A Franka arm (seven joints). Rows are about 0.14 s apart.
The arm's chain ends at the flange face. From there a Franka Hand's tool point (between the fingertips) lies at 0.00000 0.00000 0.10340 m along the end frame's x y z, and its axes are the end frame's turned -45 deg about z.
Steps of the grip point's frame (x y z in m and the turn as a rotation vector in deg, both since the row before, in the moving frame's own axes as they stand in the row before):
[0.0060, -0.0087, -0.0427, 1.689, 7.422, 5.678]
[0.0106, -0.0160, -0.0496, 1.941, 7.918, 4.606]
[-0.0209, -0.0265, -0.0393, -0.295, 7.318, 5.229]
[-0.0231, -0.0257, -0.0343, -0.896, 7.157, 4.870]
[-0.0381, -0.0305, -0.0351, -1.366, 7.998, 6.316]
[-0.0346, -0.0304, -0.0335, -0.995, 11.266, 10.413]
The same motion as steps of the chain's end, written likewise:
[-0.0098, 0.0008, -0.0418, 6.442, 4.054, 5.678]
[-0.0119, -0.0066, -0.0486, 6.971, 4.226, 4.606]
[-0.0436, 0.0045, -0.0385, 4.966, 5.383, 5.229]
[-0.0451, 0.0057, -0.0335, 4.427, 5.694, 4.870]
[-0.0609, 0.0131, -0.0341, 4.690, 6.621, 6.316]
[-0.0626, 0.0145, -0.0315, 7.263, 8.670, 10.413]

